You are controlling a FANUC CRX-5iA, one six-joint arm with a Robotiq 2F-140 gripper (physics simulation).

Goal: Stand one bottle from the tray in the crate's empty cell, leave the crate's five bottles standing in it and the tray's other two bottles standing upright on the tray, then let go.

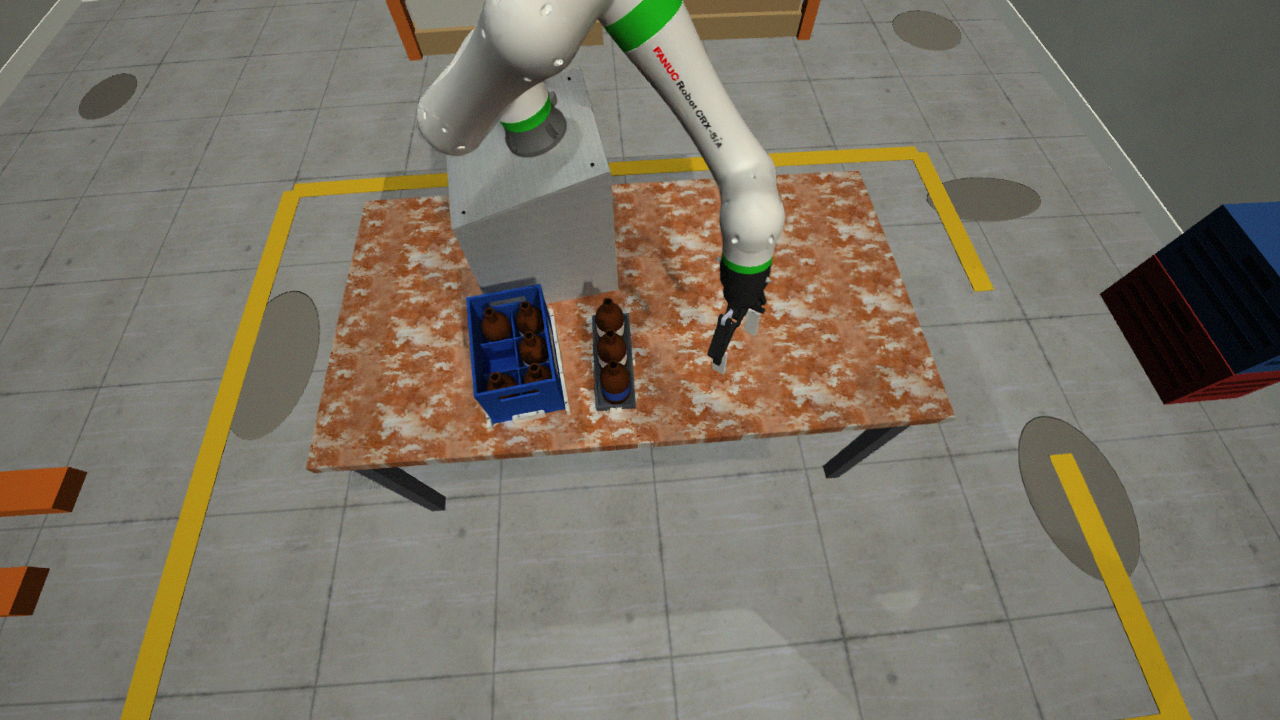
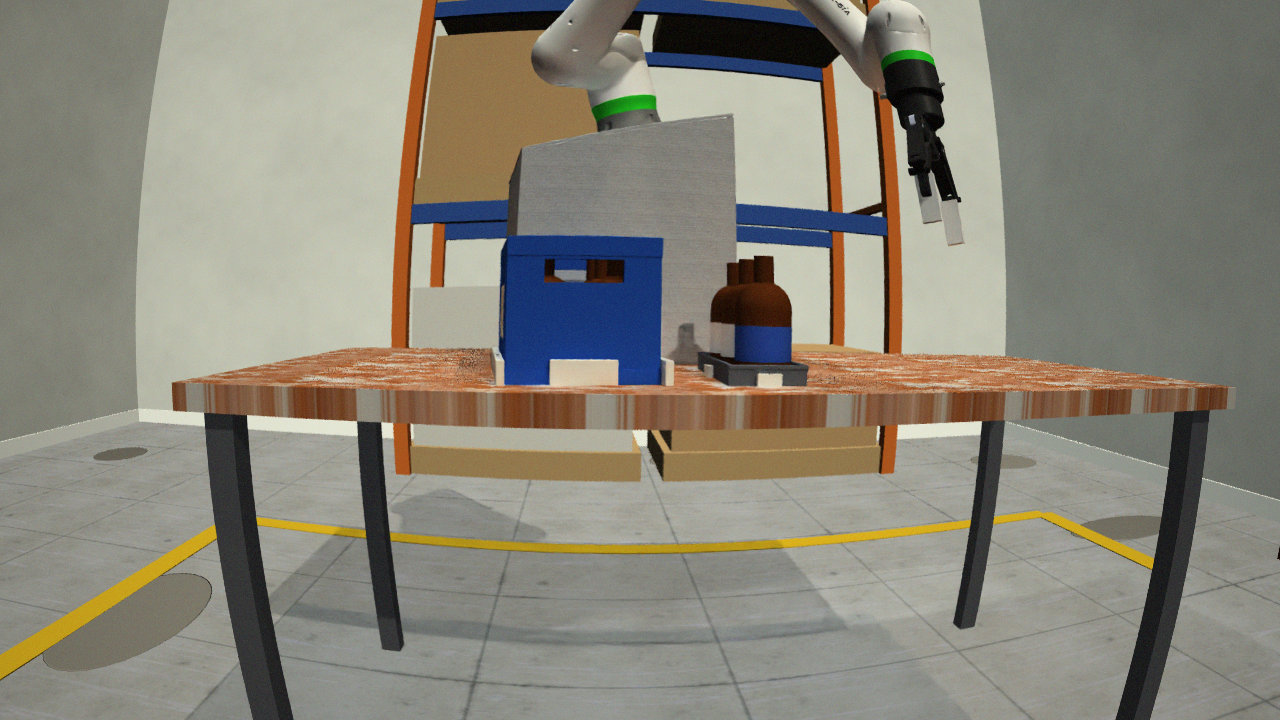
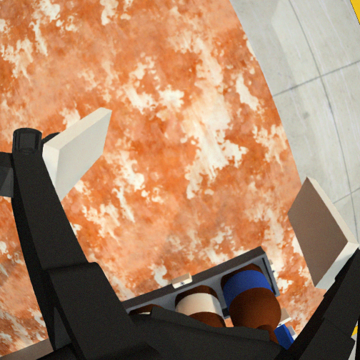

Labels:
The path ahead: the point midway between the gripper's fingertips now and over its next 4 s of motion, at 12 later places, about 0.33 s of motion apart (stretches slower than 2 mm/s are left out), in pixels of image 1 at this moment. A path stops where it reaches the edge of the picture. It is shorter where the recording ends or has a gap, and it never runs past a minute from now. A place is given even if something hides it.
My gripper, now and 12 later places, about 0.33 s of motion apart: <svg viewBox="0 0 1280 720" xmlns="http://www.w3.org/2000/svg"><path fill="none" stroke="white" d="M734 351L742 333L739 333L739 332L739 333L739 333L739 333L739 333L739 333L726 331L691 327L654 322L627 319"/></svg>

